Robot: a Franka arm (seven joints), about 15 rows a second.
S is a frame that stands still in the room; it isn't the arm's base.
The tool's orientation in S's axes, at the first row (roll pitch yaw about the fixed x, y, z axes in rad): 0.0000, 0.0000, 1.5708
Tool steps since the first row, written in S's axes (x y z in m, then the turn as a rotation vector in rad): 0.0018, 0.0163, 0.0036, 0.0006, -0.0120, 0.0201; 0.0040, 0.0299, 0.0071, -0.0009, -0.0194, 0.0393; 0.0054, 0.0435, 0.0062, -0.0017, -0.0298, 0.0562; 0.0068, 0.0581, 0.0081, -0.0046, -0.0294, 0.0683; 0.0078, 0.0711, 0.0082, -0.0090, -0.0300, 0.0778; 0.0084, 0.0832, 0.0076, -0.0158, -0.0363, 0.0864
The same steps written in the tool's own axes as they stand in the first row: 0.0163, -0.0018, 0.0036, -0.0120, -0.0006, 0.0201; 0.0299, -0.0040, 0.0071, -0.0194, 0.0009, 0.0393; 0.0435, -0.0054, 0.0062, -0.0298, 0.0017, 0.0562; 0.0581, -0.0068, 0.0081, -0.0294, 0.0046, 0.0683; 0.0711, -0.0078, 0.0082, -0.0300, 0.0090, 0.0778; 0.0832, -0.0084, 0.0076, -0.0363, 0.0158, 0.0864
